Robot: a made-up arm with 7 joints. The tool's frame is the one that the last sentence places.
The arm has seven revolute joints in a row. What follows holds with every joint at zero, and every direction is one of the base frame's.
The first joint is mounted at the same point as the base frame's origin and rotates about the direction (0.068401, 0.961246, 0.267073), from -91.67 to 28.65 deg.
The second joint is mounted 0.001 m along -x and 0.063 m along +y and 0.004 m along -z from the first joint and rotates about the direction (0.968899, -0.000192, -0.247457), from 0 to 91.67 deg.
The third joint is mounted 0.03 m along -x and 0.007 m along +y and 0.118 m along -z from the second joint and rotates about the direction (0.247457, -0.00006, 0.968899), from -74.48 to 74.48 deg.
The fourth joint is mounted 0.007 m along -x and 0.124 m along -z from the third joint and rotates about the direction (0.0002, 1, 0.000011), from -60 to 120 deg.
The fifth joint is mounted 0.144 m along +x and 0.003 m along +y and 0.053 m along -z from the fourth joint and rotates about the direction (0.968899, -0.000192, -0.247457), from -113 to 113 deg.
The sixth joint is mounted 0.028 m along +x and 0.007 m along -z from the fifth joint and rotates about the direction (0.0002, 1, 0.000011), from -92.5 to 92.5 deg.
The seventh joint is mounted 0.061 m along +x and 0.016 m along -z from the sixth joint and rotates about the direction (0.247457, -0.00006, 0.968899), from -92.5 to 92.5 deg.
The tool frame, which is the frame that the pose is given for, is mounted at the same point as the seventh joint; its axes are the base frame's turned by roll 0, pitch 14.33 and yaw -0.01 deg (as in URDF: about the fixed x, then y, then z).
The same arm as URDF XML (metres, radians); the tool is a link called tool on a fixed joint. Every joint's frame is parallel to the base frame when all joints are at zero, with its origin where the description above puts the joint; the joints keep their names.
<robot name="arm">
  <joint name="joint 1" type="revolute">
    <parent link="base_link"/>
    <child link="link1"/>
    <origin xyz="0.0000 0.0000 0.0000" rpy="0.0000 0.0000 0.0000"/>
    <axis xyz="0.068403 0.961235 0.26711"/>
    <limit lower="-1.5999" upper="0.5000"/>
  </joint>
  <joint name="joint 2" type="revolute">
    <parent link="link1"/>
    <child link="link2"/>
    <origin xyz="-0.0010 0.0630 -0.0040" rpy="0.0000 0.0000 0.0000"/>
    <axis xyz="0.968889 -0.0002 -0.247497"/>
    <limit lower="0.0000" upper="1.5999"/>
  </joint>
  <joint name="joint 3" type="revolute">
    <parent link="link2"/>
    <child link="link3"/>
    <origin xyz="-0.0300 0.0070 -0.1180" rpy="0.0000 0.0000 0.0000"/>
    <axis xyz="0.247497 -0.0001 0.968889"/>
    <limit lower="-1.2999" upper="1.2999"/>
  </joint>
  <joint name="joint 4" type="revolute">
    <parent link="link3"/>
    <child link="link4"/>
    <origin xyz="-0.0070 0.0000 -0.1240" rpy="0.0000 0.0000 0.0000"/>
    <axis xyz="0.0002 1 0"/>
    <limit lower="-1.0472" upper="2.0944"/>
  </joint>
  <joint name="joint 5" type="revolute">
    <parent link="link4"/>
    <child link="link5"/>
    <origin xyz="0.1440 0.0030 -0.0530" rpy="0.0000 0.0000 0.0000"/>
    <axis xyz="0.968889 -0.0002 -0.247497"/>
    <limit lower="-1.9722" upper="1.9722"/>
  </joint>
  <joint name="joint 6" type="revolute">
    <parent link="link5"/>
    <child link="link6"/>
    <origin xyz="0.0280 0.0000 -0.0070" rpy="0.0000 0.0000 0.0000"/>
    <axis xyz="0.0002 1 0"/>
    <limit lower="-1.6144" upper="1.6144"/>
  </joint>
  <joint name="joint 7" type="revolute">
    <parent link="link6"/>
    <child link="link7"/>
    <origin xyz="0.0610 0.0000 -0.0160" rpy="0.0000 0.0000 0.0000"/>
    <axis xyz="0.247497 -0.0001 0.968889"/>
    <limit lower="-1.6144" upper="1.6144"/>
  </joint>
  <joint name="tool_fixed" type="fixed">
    <parent link="link7"/>
    <child link="tool"/>
    <origin xyz="0.0000 0.0000 0.0000" rpy="0.0000 0.2501 -0.0002"/>
  </joint>
  <link name="base_link"/>
  <link name="link1"/>
  <link name="link2"/>
  <link name="link3"/>
  <link name="link4"/>
  <link name="link5"/>
  <link name="link6"/>
  <link name="link7"/>
  <link name="tool"/>
</robot>

